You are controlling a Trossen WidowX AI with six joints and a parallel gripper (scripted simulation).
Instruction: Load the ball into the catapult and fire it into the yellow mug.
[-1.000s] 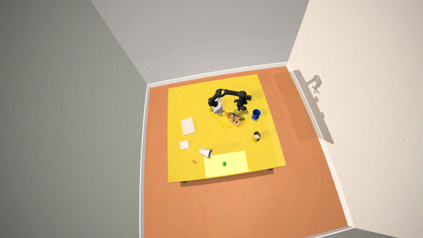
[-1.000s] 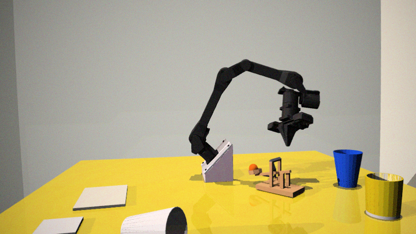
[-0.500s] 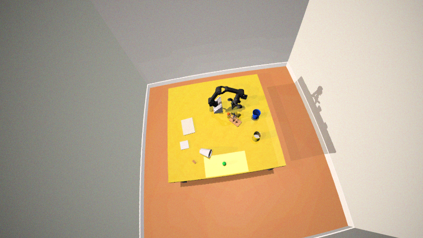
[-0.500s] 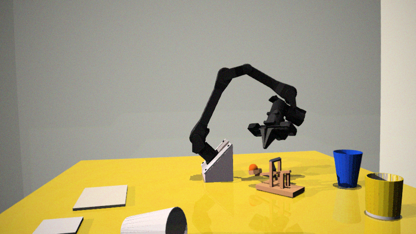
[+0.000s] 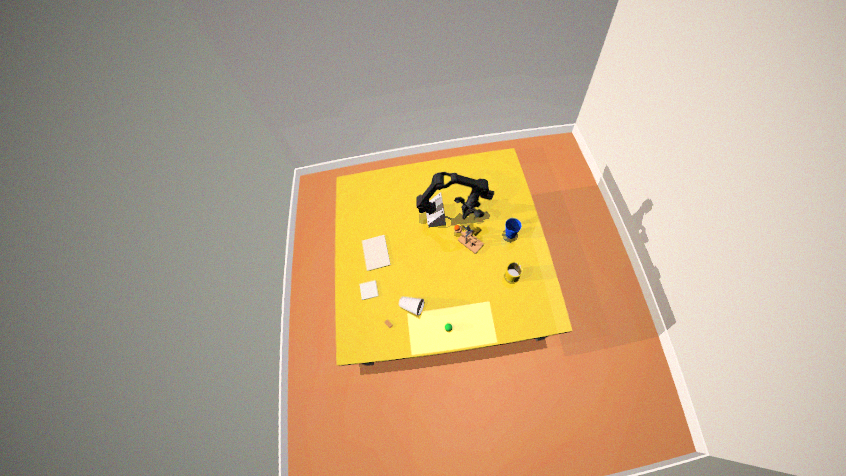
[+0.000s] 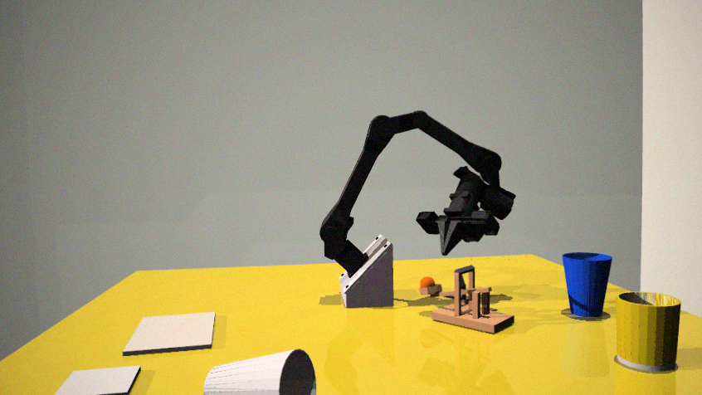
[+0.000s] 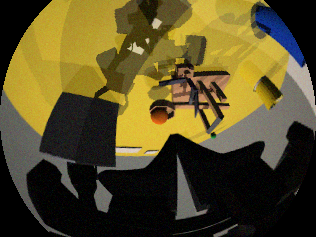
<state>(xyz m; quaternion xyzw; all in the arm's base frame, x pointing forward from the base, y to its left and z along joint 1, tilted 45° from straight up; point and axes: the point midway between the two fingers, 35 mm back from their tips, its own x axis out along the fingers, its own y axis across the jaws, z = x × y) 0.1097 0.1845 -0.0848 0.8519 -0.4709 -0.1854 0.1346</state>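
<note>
Now: the orange ball 2 cm ahead of my gripper tip, 4 cm to the right of it and 6 cm below it. Also, from my gripper tip: green ball: 59 cm ahead, 16 cm to the right, 10 cm below; blue cup: 8 cm ahead, 28 cm to the left, 9 cm below; yellow mug: 34 cm ahead, 24 cm to the left, 9 cm below.
</note>
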